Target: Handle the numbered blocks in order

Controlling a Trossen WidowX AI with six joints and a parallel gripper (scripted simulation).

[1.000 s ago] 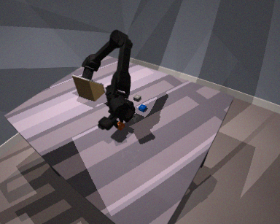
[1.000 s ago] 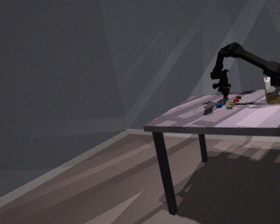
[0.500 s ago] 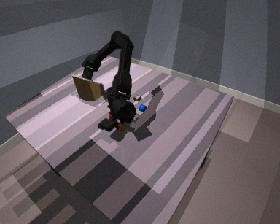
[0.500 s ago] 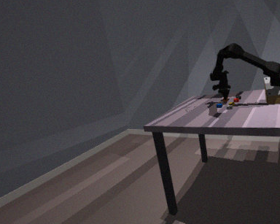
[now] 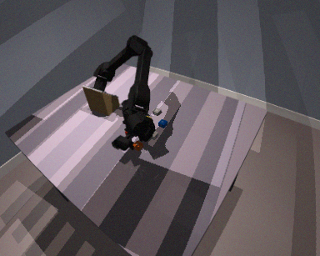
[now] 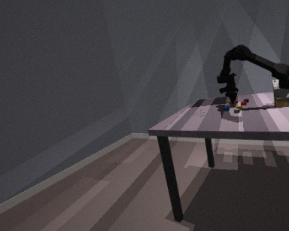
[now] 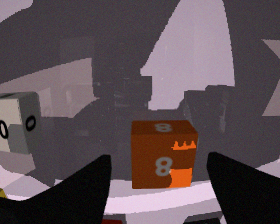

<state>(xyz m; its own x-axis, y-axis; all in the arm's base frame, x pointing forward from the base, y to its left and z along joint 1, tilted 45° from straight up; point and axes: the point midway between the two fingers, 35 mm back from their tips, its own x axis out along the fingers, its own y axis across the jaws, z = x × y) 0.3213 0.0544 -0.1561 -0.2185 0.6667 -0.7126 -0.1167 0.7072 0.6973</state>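
The orange block is right at my gripper tip. Also, from my gripper tip: white block (90 mm to the left, 10 mm ahead); black block (80 mm behind, 50 mm to the right); red block (80 mm behind, 30 mm to the left).
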